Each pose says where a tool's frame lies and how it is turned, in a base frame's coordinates. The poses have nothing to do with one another.
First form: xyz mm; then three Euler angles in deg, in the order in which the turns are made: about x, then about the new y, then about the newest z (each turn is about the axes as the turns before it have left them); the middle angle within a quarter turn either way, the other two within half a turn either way.
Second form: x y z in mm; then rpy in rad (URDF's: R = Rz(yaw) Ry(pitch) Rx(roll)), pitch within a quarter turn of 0, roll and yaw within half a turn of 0. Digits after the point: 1 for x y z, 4 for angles.
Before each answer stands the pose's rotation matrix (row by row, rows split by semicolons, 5 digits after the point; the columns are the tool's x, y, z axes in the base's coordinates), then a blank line. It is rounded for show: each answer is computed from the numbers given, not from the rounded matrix.
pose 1, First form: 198.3 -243.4 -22.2 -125.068 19.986 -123.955
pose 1, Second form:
-0.52490 0.77952 0.34179; 0.63282 0.08887 0.76918; 0.56922 0.62004 -0.53995

198.3 -243.4 -22.2 2.2873 -0.6056 2.2632
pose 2, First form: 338.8 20.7 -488.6 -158.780 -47.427 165.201
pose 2, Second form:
-0.65409 -0.17281 -0.73642; -0.49581 0.83319 0.24487; 0.57126 0.52529 -0.63066

338.8 20.7 -488.6 2.4471 -0.6080 -2.4930
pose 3, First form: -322.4 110.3 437.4 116.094 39.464 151.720
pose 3, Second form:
-0.67988 -0.36577 0.63559; -0.71107 0.11691 -0.69333; 0.17930 -0.92333 -0.33957

-322.4 110.3 437.4 -1.9232 -0.1803 -2.3338
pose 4, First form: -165.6 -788.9 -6.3 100.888 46.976 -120.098
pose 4, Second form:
-0.34216 0.59031 0.73107; -0.19660 0.71584 -0.67002; -0.91884 -0.37298 -0.12888

-165.6 -788.9 -6.3 -1.9035 1.1651 -2.6201
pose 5, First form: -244.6 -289.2 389.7 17.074 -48.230 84.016
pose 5, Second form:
0.06945 -0.66251 -0.74582; 0.92789 0.31744 -0.19558; 0.36633 -0.67846 0.63678

-244.6 -289.2 389.7 -0.8171 -0.3751 1.4961
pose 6, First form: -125.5 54.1 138.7 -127.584 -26.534 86.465
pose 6, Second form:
0.05516 -0.89297 -0.44673; -0.58694 -0.39095 0.70899; -0.80775 0.22309 -0.54568

-125.5 54.1 138.7 2.7535 0.9403 -1.4771
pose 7, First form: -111.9 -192.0 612.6 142.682 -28.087 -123.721
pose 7, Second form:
-0.48977 0.73380 -0.47081; 0.81993 0.20410 -0.53484; -0.29638 -0.64798 -0.70163

-111.9 -192.0 612.6 -2.3959 0.3009 2.1093
